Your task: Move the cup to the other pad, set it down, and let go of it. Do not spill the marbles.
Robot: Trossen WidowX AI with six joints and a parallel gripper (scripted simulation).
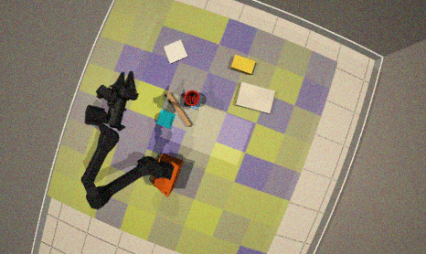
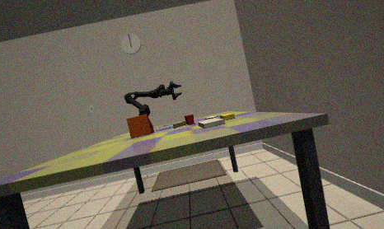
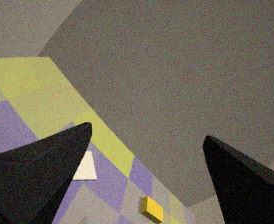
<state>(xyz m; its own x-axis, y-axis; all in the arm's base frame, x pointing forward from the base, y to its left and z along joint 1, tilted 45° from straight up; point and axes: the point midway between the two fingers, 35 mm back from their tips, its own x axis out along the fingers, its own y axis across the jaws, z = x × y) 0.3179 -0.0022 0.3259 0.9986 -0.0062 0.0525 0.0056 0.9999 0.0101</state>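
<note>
The red cup is 290 mm below my gripper tip and 240 mm to the right of it. From my gripper tip the other things lie so: teal block (340 mm below, 140 mm behind, 130 mm to the right); then light blue pad (340 mm below, 230 mm to the right); then white pad (320 mm below, 220 mm ahead, 70 mm to the right).
</note>
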